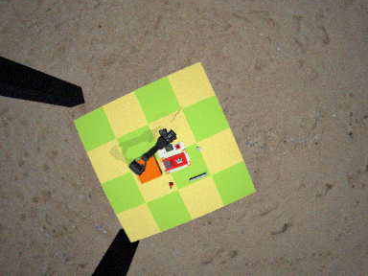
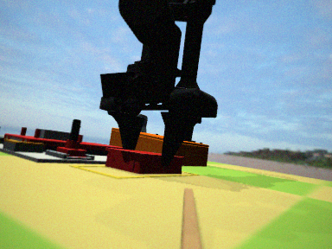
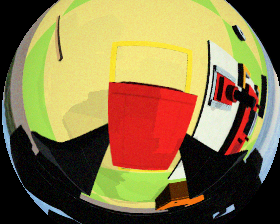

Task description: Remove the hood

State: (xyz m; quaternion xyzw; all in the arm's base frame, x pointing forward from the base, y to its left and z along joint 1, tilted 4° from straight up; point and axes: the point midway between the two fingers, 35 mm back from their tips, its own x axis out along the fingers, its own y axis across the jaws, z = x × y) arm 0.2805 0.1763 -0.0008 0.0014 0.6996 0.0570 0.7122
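Now: the red hood right at my gripper tip. Round my gripper tip: thin wooden stick 14 cm ahead, 19 cm to the left, 1 cm below; dark bar 17 cm ahead, 40 cm to the right, 1 cm above; grey ring 24 cm ahead, 16 cm to the right.
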